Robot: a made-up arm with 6 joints. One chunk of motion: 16 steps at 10 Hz.
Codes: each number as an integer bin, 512 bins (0 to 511) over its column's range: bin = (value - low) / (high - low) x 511, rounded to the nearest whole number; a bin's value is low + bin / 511 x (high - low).
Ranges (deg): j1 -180.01..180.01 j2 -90..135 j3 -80.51..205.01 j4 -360.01..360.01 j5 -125..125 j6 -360.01..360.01
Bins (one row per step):
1: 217 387 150 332 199 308
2: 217 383 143 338 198 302
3: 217 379 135 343 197 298
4: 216 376 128 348 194 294
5: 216 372 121 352 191 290
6: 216 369 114 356 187 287
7: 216 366 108 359 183 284
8: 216 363 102 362 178 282
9: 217 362 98 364 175 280
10: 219 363 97 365 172 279
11: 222 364 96 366 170 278
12: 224 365 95 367 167 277
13: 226 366 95 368 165 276
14: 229 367 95 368 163 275
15: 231 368 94 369 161 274
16: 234 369 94 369 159 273
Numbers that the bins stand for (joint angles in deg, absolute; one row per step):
1: -27.12 80.40 3.30 107.79 -27.64 73.97
2: -27.12 78.64 -0.61 116.25 -28.13 65.52
3: -27.12 76.88 -5.08 123.29 -28.62 59.88
4: -27.83 75.56 -8.99 130.34 -30.09 54.25
5: -27.83 73.80 -12.90 135.97 -31.56 48.61
6: -27.83 72.48 -16.81 141.61 -33.51 44.38
7: -27.83 71.15 -20.17 145.84 -35.47 40.16
8: -27.83 69.83 -23.52 150.06 -37.92 37.34
9: -27.12 69.39 -25.75 152.88 -39.38 34.52
10: -25.72 69.83 -26.31 154.29 -40.85 33.11
11: -23.60 70.27 -26.87 155.70 -41.83 31.70
12: -22.19 70.71 -27.43 157.11 -43.30 30.29
13: -20.78 71.15 -27.43 158.52 -44.28 28.89
14: -18.67 71.59 -27.43 158.52 -45.25 27.48
15: -17.26 72.04 -27.99 159.93 -46.23 26.07
16: -15.15 72.48 -27.99 159.93 -47.21 24.66

